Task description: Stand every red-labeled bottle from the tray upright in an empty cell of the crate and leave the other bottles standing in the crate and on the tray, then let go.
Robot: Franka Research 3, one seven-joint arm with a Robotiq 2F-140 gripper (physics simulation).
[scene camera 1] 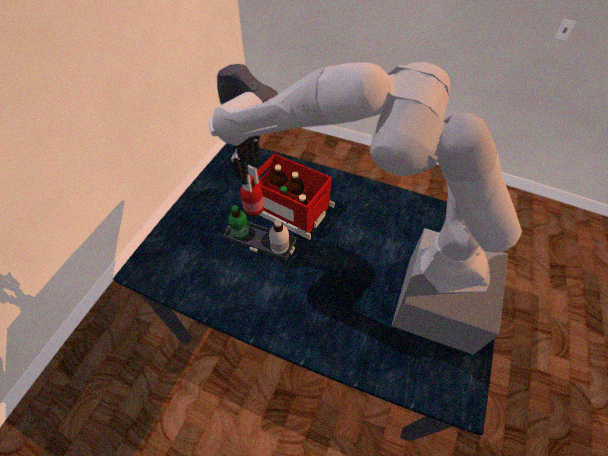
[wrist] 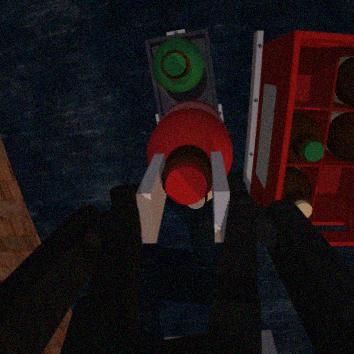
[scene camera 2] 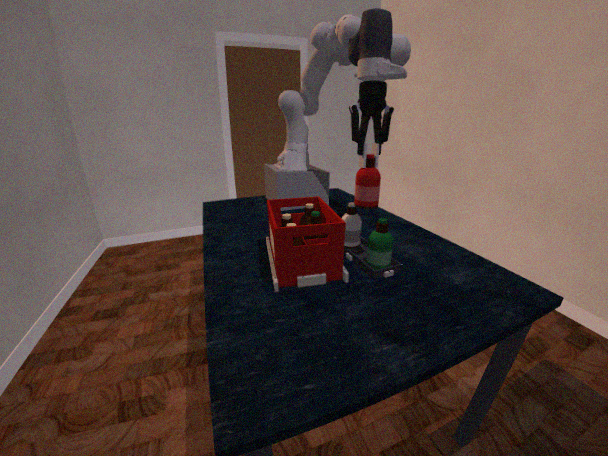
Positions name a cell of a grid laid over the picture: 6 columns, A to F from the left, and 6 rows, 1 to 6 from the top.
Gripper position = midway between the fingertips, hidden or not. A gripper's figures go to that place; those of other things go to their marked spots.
Labels:
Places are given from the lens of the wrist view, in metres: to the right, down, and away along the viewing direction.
gripper (wrist: D3): 0.01, 0.00, 0.20
red bottle (wrist: D3): 0.01, -0.04, 0.20

